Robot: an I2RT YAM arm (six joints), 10 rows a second.
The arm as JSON. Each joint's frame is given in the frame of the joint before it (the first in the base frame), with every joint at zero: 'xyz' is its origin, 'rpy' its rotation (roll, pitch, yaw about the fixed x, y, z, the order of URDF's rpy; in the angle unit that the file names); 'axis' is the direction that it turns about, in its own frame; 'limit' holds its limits. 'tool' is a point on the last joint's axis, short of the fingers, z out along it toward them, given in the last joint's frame.
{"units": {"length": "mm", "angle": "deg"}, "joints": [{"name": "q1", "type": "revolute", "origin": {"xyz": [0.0, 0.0, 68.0], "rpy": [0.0, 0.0, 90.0]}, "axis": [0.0, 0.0, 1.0], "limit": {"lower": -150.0, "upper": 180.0}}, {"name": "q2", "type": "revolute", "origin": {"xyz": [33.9, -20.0, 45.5], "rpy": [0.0, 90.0, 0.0]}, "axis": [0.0, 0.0, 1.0], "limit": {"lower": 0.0, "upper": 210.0}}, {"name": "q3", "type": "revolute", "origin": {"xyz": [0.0, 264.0, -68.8], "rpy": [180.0, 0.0, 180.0]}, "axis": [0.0, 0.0, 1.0], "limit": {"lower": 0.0, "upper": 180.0}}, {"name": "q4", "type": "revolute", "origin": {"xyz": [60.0, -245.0, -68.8], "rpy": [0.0, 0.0, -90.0]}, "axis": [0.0, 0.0, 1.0], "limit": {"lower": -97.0, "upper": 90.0}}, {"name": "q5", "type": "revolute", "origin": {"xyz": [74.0, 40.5, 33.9], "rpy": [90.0, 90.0, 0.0]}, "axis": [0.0, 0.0, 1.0], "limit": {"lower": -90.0, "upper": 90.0}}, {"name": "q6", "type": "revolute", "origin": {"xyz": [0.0, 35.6, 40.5], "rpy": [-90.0, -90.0, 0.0]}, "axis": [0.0, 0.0, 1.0], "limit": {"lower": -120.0, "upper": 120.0}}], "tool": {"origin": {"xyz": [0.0, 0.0, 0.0], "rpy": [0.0, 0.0, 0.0]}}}
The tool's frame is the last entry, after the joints.
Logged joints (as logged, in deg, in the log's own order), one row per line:
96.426 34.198 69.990 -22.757 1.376 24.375
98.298 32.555 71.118 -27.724 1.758 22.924
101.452 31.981 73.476 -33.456 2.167 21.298
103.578 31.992 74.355 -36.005 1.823 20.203
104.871 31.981 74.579 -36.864 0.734 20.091
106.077 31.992 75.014 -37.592 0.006 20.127
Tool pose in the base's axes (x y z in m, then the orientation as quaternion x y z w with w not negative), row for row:
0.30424 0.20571 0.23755 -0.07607 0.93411 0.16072 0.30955
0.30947 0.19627 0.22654 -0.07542 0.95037 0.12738 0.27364
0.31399 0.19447 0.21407 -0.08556 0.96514 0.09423 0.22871
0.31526 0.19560 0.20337 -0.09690 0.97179 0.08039 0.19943
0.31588 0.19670 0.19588 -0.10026 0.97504 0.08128 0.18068
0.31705 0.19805 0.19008 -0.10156 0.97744 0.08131 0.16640
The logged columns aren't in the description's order. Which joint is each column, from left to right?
Columns, left to right: q2, q1, q3, q4, q5, q6.
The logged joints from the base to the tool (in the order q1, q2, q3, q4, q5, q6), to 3 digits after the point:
34.198 96.426 69.990 -22.757 1.376 24.375
32.555 98.298 71.118 -27.724 1.758 22.924
31.981 101.452 73.476 -33.456 2.167 21.298
31.992 103.578 74.355 -36.005 1.823 20.203
31.981 104.871 74.579 -36.864 0.734 20.091
31.992 106.077 75.014 -37.592 0.006 20.127

